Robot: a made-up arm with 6 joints.
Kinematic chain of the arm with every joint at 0, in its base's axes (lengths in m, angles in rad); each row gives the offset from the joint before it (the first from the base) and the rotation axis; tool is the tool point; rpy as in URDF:
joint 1: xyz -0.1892 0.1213 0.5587 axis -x
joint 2: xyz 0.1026 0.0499 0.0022 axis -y
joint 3: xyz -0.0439 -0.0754 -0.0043 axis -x
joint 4: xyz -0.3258 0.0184 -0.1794 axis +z
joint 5: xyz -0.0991 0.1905 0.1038 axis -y
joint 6: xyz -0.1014 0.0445 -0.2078 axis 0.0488 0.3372 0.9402
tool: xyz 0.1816 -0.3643 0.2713 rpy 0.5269 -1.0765 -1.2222
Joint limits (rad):
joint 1: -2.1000..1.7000
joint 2: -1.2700..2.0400
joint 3: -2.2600..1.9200
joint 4: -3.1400..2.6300
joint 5: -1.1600..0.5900
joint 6: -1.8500..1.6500
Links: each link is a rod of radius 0.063 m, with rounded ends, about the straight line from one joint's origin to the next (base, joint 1, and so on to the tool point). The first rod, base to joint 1, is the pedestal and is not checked.
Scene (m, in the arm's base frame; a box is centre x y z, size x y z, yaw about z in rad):
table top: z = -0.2
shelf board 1: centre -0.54 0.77 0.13 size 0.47 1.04 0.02 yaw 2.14
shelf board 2: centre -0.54 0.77 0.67 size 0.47 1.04 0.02 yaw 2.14
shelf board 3: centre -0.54 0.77 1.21 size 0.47 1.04 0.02 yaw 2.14
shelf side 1: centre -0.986 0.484 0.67 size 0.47 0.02 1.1 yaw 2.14
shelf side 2: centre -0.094 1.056 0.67 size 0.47 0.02 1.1 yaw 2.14
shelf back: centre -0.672 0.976 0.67 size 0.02 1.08 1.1 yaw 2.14
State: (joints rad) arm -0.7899 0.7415 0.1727 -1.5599 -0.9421 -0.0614
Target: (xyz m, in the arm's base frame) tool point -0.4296 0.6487 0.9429
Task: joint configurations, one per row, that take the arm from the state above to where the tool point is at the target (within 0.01 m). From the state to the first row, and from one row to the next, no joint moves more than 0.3 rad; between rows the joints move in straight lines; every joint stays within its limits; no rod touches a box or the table.
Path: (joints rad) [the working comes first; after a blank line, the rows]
Joints at the target: -1.4345 0.9062 0.2926 -1.1456 -0.3545 -1.2056
Straight joint move there: touches shelf board 2.

1: -0.8064 0.4474 0.1270 -1.6154 -0.8775 -0.0905
2: -0.8229 0.1533 0.0813 -1.6710 -0.8129 -0.1196
3: -0.8394 -0.1408 0.0357 -1.7265 -0.7483 -0.1487
4: -0.8559 -0.4349 -0.0100 -1.7820 -0.6838 -0.1777
5: -0.8724 -0.7290 -0.0557 -1.8375 -0.6192 -0.2068
6: -0.8889 -1.0231 -0.1014 -1.8931 -0.5546 -0.2359
7: -0.9669 -0.7475 -0.0451 -1.7863 -0.5260 -0.3744
8: -1.0448 -0.4719 0.0112 -1.6795 -0.4974 -0.5130
9: -1.1228 -0.1963 0.0675 -1.5727 -0.4688 -0.6515
10: -1.2007 0.0794 0.1238 -1.4660 -0.4402 -0.7900
11: -1.2787 0.3550 0.1800 -1.3592 -0.4117 -0.9285
12: -1.3566 0.6306 0.2363 -1.2524 -0.3831 -1.0671
13: -1.4345 0.9062 0.2926 -1.1456 -0.3545 -1.2056

